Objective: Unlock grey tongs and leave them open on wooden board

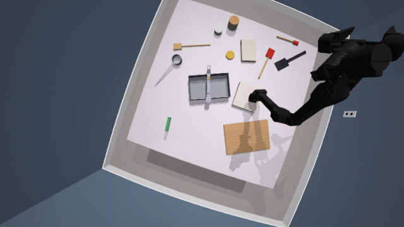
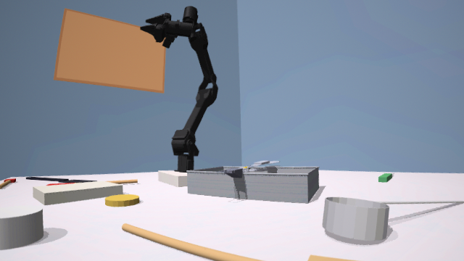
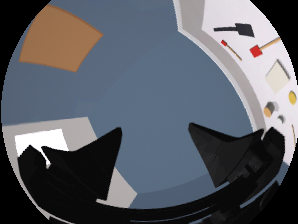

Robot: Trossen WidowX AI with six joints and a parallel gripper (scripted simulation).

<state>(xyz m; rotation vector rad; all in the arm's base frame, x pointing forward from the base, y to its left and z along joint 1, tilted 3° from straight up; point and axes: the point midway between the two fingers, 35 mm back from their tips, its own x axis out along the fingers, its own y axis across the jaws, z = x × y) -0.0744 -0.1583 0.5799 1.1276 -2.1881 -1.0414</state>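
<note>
The yellow lock piece lies 45 cm ahead of my gripper tip, 10 cm to the left of it and 56 cm below it. Round my gripper tip: white block: 18 cm ahead, 22 cm to the right, 61 cm below; red-handled tool: 1 cm ahead, 18 cm to the right, 62 cm below; black spatula: 18 cm behind, 24 cm to the right, 62 cm below.
</note>
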